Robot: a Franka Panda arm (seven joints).
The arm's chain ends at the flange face. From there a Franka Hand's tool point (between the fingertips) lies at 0.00 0.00 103.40 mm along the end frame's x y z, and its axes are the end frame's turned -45 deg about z.
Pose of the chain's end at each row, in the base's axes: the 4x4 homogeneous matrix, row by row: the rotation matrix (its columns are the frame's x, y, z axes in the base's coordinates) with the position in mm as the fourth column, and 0 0 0 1 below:
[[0.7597 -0.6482 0.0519 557.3], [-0.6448 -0.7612 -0.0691 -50.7], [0.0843 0.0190 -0.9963 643.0], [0 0 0 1]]
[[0.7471 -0.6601 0.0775 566.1], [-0.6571 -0.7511 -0.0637 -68.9], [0.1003 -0.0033 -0.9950 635.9], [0 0 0 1]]
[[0.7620 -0.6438 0.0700 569.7], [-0.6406 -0.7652 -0.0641 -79.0], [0.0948 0.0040 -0.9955 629.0], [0 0 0 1]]
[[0.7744 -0.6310 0.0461 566.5], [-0.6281 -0.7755 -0.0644 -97.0], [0.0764 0.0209 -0.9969 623.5], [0 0 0 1]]
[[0.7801 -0.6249 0.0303 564.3], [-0.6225 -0.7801 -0.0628 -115.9], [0.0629 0.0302 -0.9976 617.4], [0 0 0 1]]
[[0.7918 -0.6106 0.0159 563.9], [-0.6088 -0.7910 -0.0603 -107.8], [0.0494 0.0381 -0.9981 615.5], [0 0 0 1]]
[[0.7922 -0.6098 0.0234 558.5], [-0.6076 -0.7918 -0.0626 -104.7], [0.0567 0.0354 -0.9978 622.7], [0 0 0 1]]
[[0.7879 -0.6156 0.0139 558.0], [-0.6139 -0.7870 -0.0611 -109.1], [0.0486 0.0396 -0.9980 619.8], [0 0 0 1]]
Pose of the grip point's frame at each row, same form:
[[0.9955 0.0788 0.0519 562.7], [0.0823 -0.9942 -0.0691 -57.8], [0.0462 0.0730 -0.9963 540.0], [0 0 0 1]]
[[0.9950 0.0615 0.0775 574.1], [0.0665 -0.9957 -0.0637 -75.5], [0.0733 0.0686 -0.9950 533.0], [0 0 0 1]]
[[0.9941 0.0836 0.0700 576.9], [0.0881 -0.9941 -0.0641 -85.6], [0.0642 0.0699 -0.9955 526.1], [0 0 0 1]]
[[0.9938 0.1014 0.0461 571.3], [0.1042 -0.9925 -0.0644 -103.7], [0.0392 0.0688 -0.9969 520.4], [0 0 0 1]]
[[0.9935 0.1097 0.0303 567.4], [0.1114 -0.9918 -0.0628 -122.4], [0.0231 0.0658 -0.9976 514.2], [0 0 0 1]]
[[0.9916 0.1281 0.0159 565.5], [0.1288 -0.9898 -0.0603 -114.0], [0.0080 0.0619 -0.9981 512.3], [0 0 0 1]]
[[0.9914 0.1290 0.0234 560.9], [0.1302 -0.9895 -0.0626 -111.2], [0.0151 0.0651 -0.9978 519.5], [0 0 0 1]]
[[0.9924 0.1218 0.0139 559.4], [0.1224 -0.9906 -0.0611 -115.4], [0.0064 0.0624 -0.9980 516.6], [0 0 0 1]]

